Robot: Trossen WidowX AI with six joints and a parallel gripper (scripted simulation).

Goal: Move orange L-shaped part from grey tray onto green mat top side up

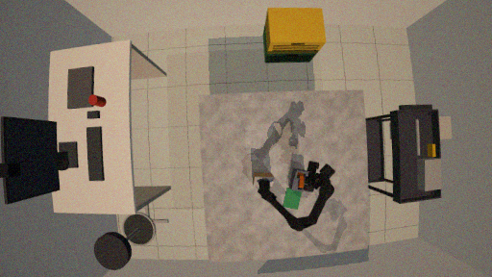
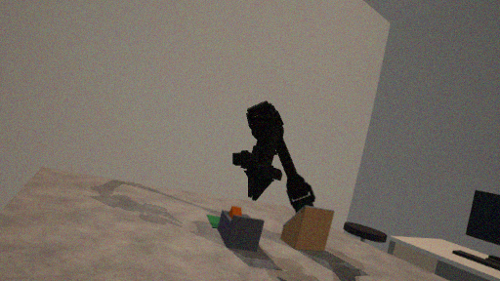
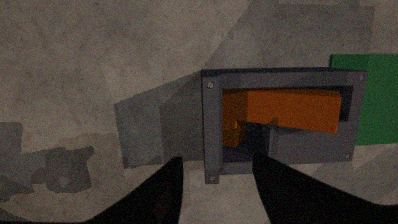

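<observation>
My gripper tip is now 10 cm above the orange L-shaped part, 5 cm to the left of it and 1 cm past it. The rest, counted from my gripper tip: green mat 22 cm to the right, 16 cm below, 4 cm behind.
</observation>
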